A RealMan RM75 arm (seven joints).
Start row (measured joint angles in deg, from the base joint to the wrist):
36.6, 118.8, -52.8, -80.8, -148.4, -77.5, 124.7
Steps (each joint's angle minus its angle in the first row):
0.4, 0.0, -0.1, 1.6, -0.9, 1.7, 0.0
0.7, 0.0, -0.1, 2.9, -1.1, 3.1, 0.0
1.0, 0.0, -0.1, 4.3, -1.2, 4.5, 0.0
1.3, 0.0, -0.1, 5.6, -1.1, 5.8, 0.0
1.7, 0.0, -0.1, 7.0, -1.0, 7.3, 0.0
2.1, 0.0, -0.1, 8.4, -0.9, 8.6, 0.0
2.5, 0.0, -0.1, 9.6, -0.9, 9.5, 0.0
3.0, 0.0, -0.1, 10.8, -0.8, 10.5, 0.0
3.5, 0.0, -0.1, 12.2, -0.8, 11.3, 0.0
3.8, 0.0, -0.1, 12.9, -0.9, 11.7, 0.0
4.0, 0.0, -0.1, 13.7, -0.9, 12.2, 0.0
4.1, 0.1, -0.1, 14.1, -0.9, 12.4, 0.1
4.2, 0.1, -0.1, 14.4, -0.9, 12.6, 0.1
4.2, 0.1, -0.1, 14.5, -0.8, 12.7, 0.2
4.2, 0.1, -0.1, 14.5, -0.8, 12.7, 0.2
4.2, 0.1, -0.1, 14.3, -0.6, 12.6, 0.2
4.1, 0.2, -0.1, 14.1, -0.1, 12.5, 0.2
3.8, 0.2, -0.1, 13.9, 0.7, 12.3, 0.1
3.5, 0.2, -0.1, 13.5, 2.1, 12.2, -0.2
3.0, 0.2, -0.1, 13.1, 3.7, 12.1, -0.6
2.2, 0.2, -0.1, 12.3, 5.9, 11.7, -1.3
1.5, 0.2, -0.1, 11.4, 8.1, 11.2, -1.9
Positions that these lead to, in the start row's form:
37.0, 118.8, -52.9, -79.2, -149.3, -75.8, 124.7
37.3, 118.8, -52.9, -77.9, -149.5, -74.4, 124.7
37.6, 118.8, -52.9, -76.5, -149.6, -73.0, 124.7
37.9, 118.8, -52.9, -75.2, -149.5, -71.7, 124.7
38.3, 118.8, -52.9, -73.8, -149.4, -70.2, 124.7
38.7, 118.8, -52.9, -72.4, -149.3, -68.9, 124.7
39.1, 118.8, -52.9, -71.2, -149.3, -68.0, 124.7
39.6, 118.8, -52.9, -70.0, -149.2, -67.0, 124.7
40.1, 118.8, -52.9, -68.6, -149.2, -66.2, 124.7
40.4, 118.8, -52.9, -67.9, -149.3, -65.8, 124.7
40.6, 118.8, -52.9, -67.1, -149.3, -65.3, 124.7
40.7, 118.9, -52.9, -66.7, -149.3, -65.1, 124.8
40.8, 118.9, -52.9, -66.4, -149.3, -64.9, 124.8
40.8, 118.9, -52.9, -66.3, -149.2, -64.8, 124.9
40.8, 118.9, -52.9, -66.3, -149.2, -64.8, 124.9
40.8, 118.9, -52.9, -66.5, -149.0, -64.9, 124.9
40.7, 119.0, -52.9, -66.7, -148.5, -65.0, 124.9
40.4, 119.0, -52.9, -66.9, -147.7, -65.2, 124.8
40.1, 119.0, -52.9, -67.3, -146.3, -65.3, 124.5
39.6, 119.0, -52.9, -67.7, -144.7, -65.4, 124.1
38.8, 119.0, -52.9, -68.5, -142.5, -65.8, 123.4
38.1, 119.0, -52.9, -69.4, -140.3, -66.3, 122.8

